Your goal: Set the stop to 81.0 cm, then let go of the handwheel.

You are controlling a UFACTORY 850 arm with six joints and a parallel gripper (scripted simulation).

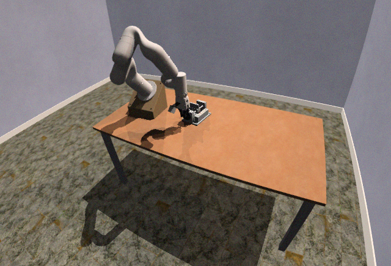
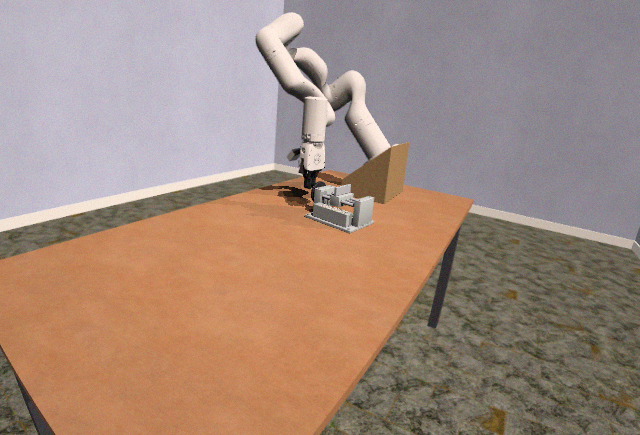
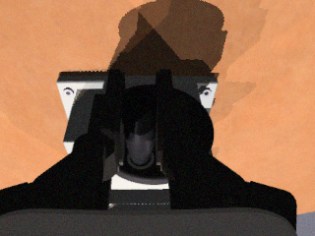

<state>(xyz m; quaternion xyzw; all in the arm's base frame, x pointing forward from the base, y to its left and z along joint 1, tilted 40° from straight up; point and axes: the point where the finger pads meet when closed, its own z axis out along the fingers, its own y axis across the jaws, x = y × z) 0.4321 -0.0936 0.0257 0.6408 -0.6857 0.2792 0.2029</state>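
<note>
My gripper is now 2 cm to the right of the handwheel and 1 cm above it. Also, from my hand: grey stop fixture (2 cm ahead, 15 cm to the left, 1 cm below).
</note>
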